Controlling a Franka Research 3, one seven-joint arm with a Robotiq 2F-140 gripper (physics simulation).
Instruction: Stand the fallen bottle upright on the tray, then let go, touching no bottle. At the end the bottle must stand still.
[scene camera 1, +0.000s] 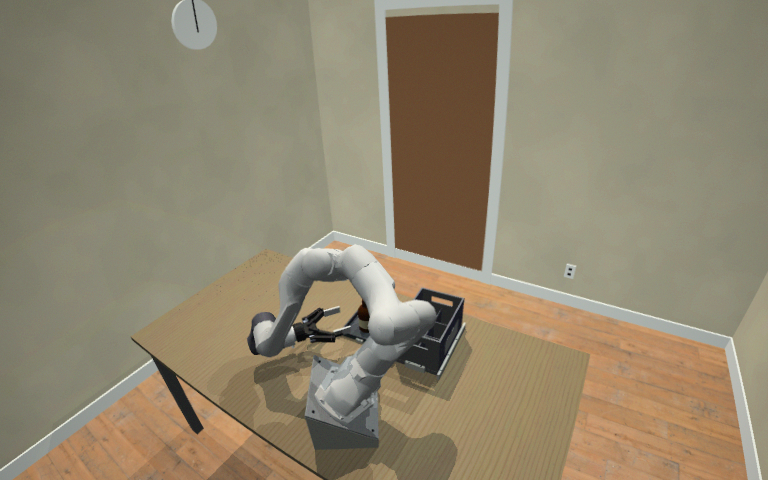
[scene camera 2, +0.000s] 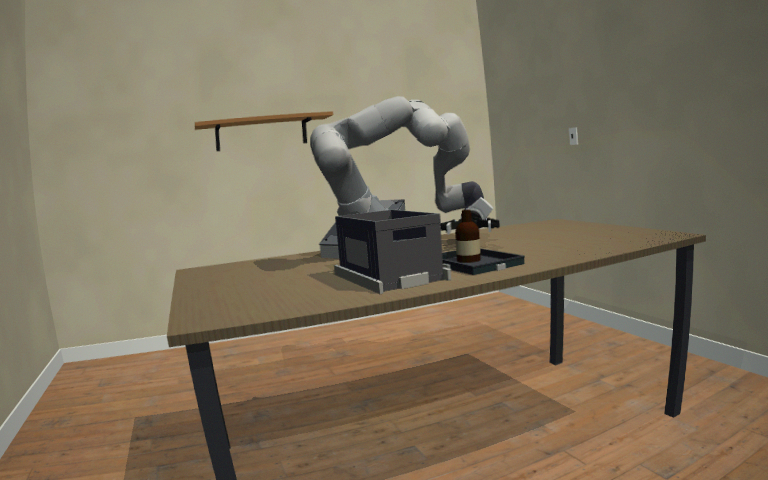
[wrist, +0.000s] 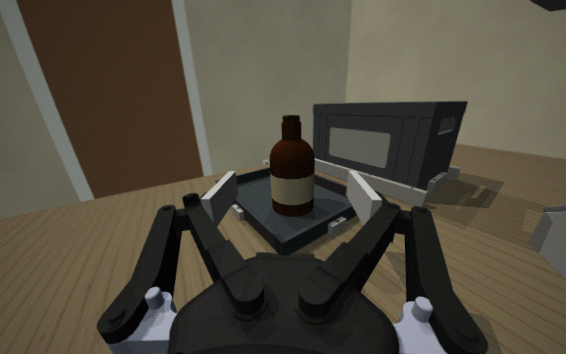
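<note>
A brown bottle (scene camera 1: 363, 318) (scene camera 2: 467, 241) (wrist: 292, 175) with a cream label stands upright on the dark tray (scene camera 2: 512, 262) (wrist: 267, 233). In the wrist view its whole outline shows, from neck to base, with tray floor around it. In scene camera 1 the arm hides part of the bottle and the tray. My gripper (scene camera 1: 344, 319) (wrist: 291, 183) is open and empty. It is drawn back from the bottle on the side toward the arm's wrist, with the bottle beyond the fingertips and apart from both fingers. In scene camera 2 the bottle partly hides the gripper.
A dark grey crate (scene camera 1: 419, 355) (scene camera 2: 408, 254) (wrist: 425, 145) with inner dividers stands beside the tray, inside low light-grey brackets (scene camera 2: 415, 280) (wrist: 372, 186). Small light clips (wrist: 337, 226) sit at the tray's edges. The arm's base (scene camera 1: 342, 431) is on the same wooden table (scene camera 1: 509, 384) (scene camera 2: 254, 294).
</note>
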